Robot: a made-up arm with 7 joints.
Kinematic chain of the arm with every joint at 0, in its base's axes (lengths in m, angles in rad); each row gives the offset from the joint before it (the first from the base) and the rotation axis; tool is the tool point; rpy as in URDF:
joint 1: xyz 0 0 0.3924 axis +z
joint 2: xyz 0 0 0 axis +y
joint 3: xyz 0 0 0.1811 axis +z
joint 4: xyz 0.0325 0 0 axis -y
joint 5: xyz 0.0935 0 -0.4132 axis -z
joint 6: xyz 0 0 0 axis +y
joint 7: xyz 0.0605 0 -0.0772 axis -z
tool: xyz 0 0 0 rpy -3.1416 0 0
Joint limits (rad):
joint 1: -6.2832..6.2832
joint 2: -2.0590..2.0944
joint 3: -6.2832..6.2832
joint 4: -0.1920..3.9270
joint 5: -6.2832..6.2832
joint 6: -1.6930..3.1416
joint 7: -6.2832..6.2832
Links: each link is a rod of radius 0.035 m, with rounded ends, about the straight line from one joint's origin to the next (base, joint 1, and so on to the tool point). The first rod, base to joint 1, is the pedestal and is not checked.
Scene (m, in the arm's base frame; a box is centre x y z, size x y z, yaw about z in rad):
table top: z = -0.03
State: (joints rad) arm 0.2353 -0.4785 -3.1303 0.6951 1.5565 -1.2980 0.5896
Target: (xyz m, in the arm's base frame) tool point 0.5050 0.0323 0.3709
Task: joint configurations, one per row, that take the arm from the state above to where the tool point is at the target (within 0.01 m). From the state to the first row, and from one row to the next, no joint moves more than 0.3 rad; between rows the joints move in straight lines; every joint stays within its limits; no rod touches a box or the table.
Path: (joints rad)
1: 0.4925 -0.4990 -2.9332 0.7560 1.5115 -1.1905 0.5896
2: 0.7496 -0.5196 -2.7361 0.8170 1.4666 -1.0831 0.5896
3: 1.0068 -0.5401 -2.5390 0.8779 1.4216 -0.9756 0.5896
4: 1.2640 -0.5606 -2.3419 0.9388 1.3767 -0.8681 0.5896
5: 1.5212 -0.5811 -2.1448 0.9998 1.3317 -0.7606 0.5896
6: 1.7783 -0.6017 -1.9477 1.0607 1.2867 -0.6532 0.5896
7: 2.0355 -0.6222 -1.7506 1.1216 1.2418 -0.5457 0.5896

